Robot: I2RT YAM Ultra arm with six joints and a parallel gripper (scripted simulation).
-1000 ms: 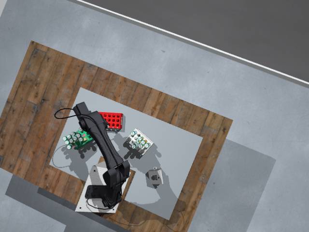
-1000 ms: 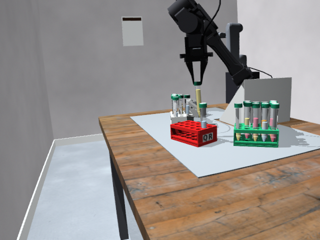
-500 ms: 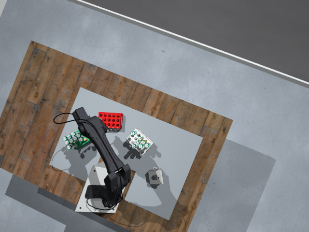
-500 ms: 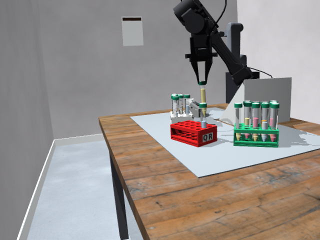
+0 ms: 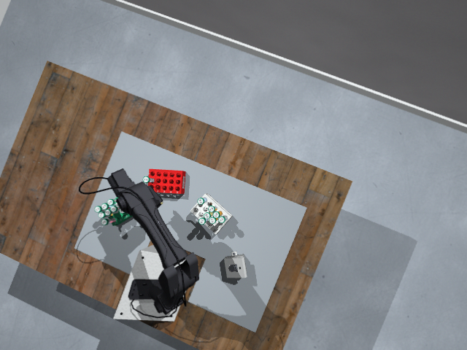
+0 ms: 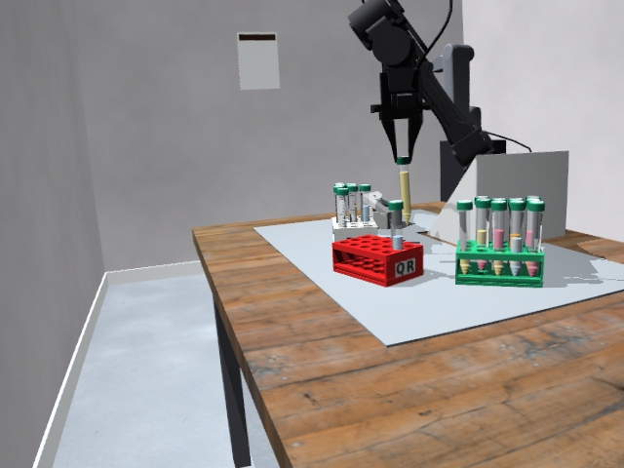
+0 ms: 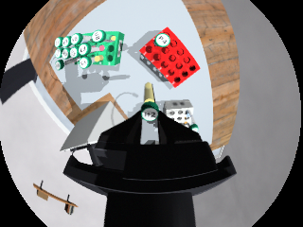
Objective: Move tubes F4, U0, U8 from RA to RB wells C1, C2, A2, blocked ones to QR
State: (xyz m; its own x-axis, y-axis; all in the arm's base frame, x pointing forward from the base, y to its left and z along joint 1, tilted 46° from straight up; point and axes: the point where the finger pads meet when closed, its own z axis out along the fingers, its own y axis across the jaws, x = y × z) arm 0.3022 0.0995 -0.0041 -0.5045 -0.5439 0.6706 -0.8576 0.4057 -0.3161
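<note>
My gripper is now 60 mm above the tube with yellow filling and 10 mm to the right of it. Also, from my hand: red rack QR 160 mm below, 70 mm ahead, 30 mm to the left; then tube 120 mm below, 70 mm to the left, 60 mm ahead; then white rack RB 170 mm to the right, 160 mm below, 10 mm ahead.
</note>
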